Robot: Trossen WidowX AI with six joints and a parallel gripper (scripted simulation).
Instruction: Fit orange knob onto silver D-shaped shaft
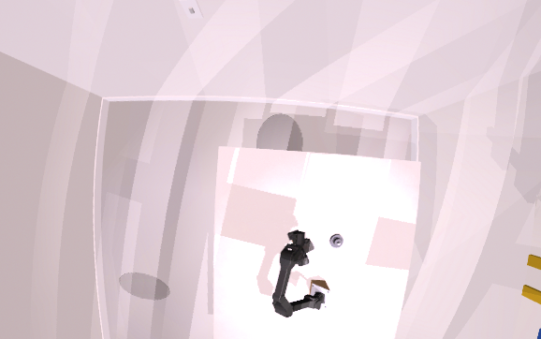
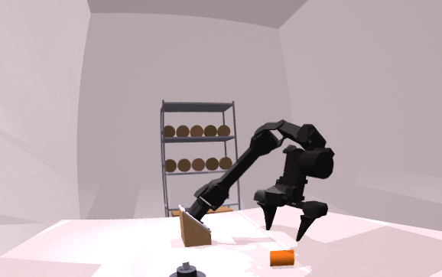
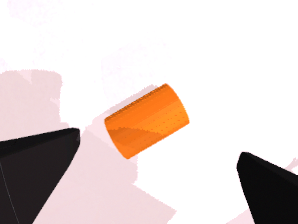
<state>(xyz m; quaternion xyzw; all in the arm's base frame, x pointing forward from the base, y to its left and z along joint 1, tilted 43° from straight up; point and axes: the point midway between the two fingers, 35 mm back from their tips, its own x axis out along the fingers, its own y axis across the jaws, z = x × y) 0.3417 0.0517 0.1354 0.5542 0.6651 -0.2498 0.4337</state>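
Right now my gripper tip is 1 cm short of the orange knob, 1 cm to the right of it and 6 cm above it. The rest, counted from my gripper tip: silver shaft 2 cm behind, 24 cm to the right, 5 cm below.
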